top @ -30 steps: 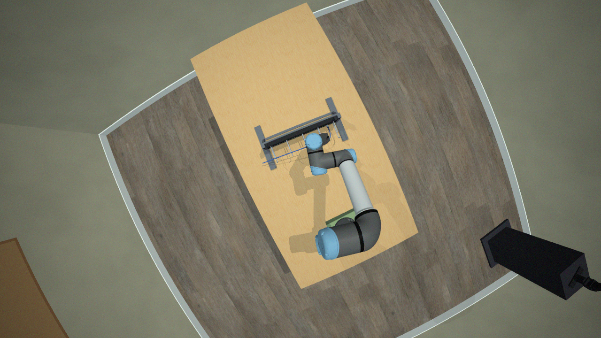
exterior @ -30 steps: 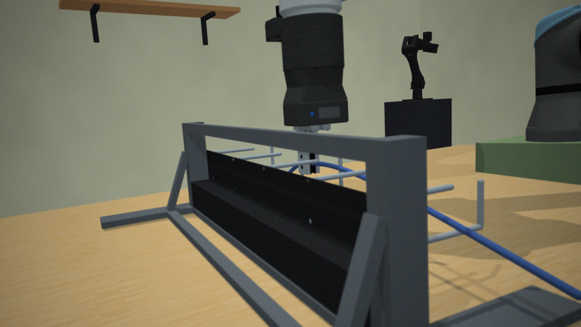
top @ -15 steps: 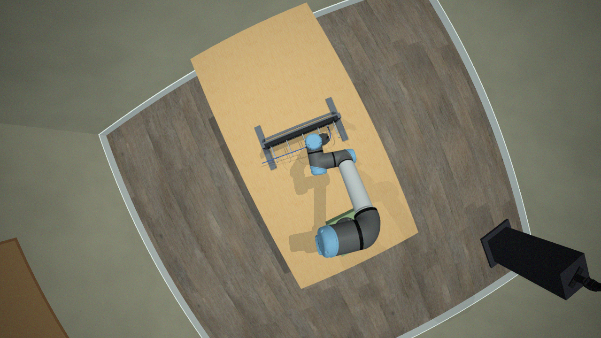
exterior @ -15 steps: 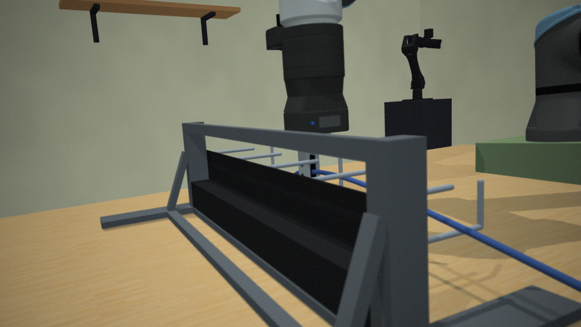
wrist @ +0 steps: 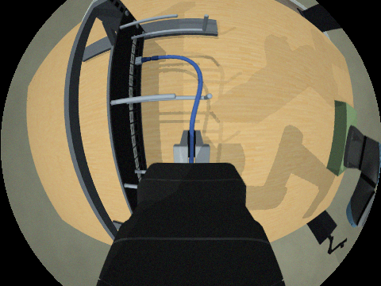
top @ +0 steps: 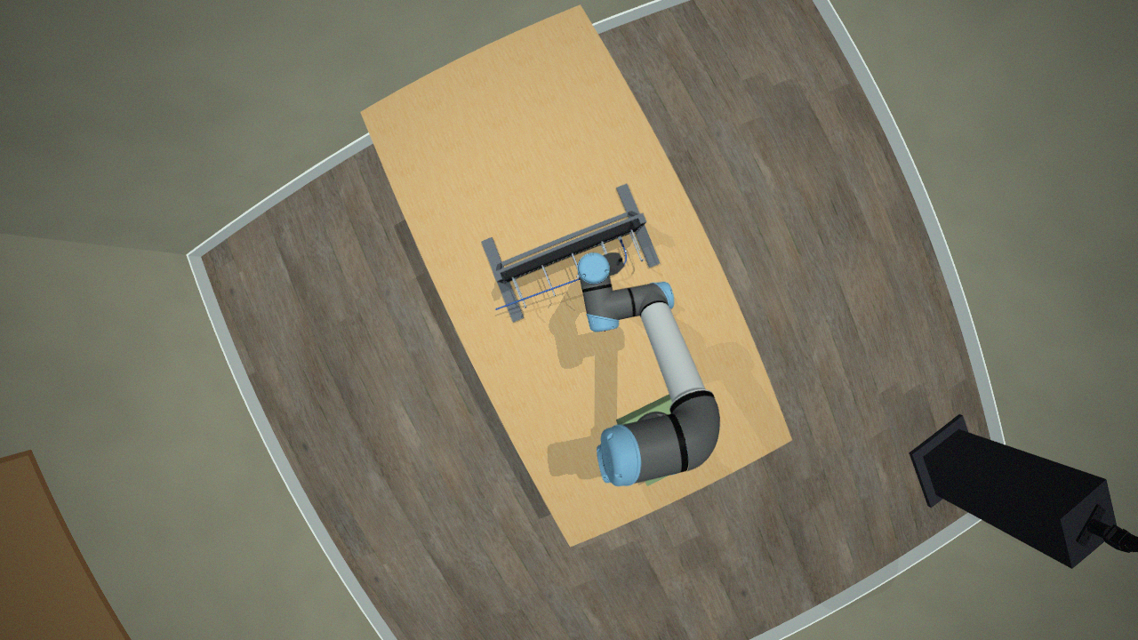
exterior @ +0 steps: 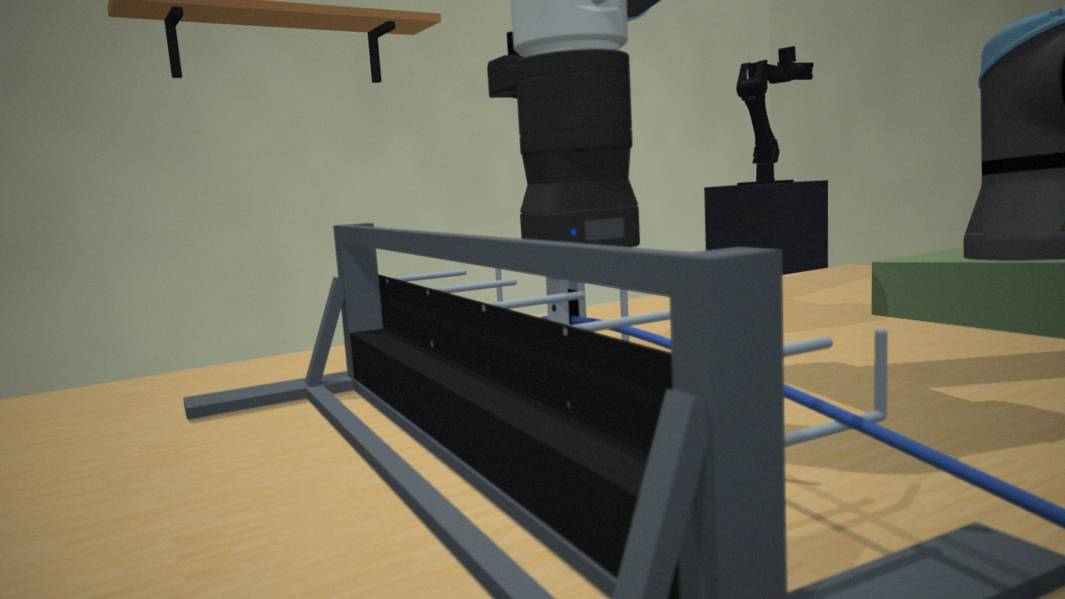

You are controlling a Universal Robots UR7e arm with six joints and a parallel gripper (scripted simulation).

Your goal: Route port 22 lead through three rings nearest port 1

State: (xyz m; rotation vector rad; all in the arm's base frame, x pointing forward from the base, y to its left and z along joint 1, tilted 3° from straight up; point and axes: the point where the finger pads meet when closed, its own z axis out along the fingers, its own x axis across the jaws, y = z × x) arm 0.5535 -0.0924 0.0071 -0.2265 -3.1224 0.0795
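My gripper is now 11 cm short of the grey rack, 3 cm to the right of it and 1 cm above it.
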